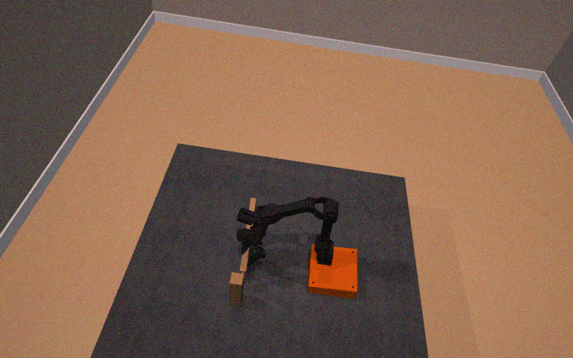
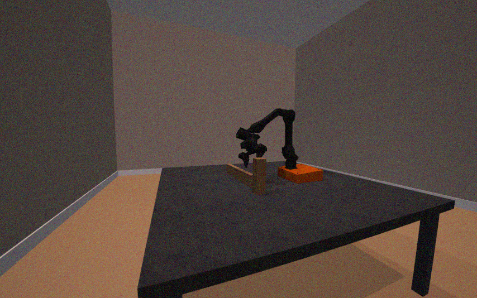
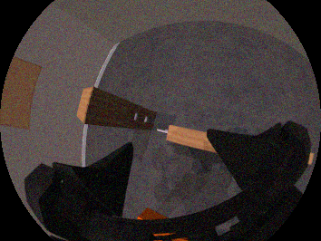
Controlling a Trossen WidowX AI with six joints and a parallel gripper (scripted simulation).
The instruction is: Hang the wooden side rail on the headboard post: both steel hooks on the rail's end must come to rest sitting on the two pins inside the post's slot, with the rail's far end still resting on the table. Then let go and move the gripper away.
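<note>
The wooden headboard post is 12 cm to the left of my gripper tip, 4 cm below it and 1 cm ahead of it.
</note>
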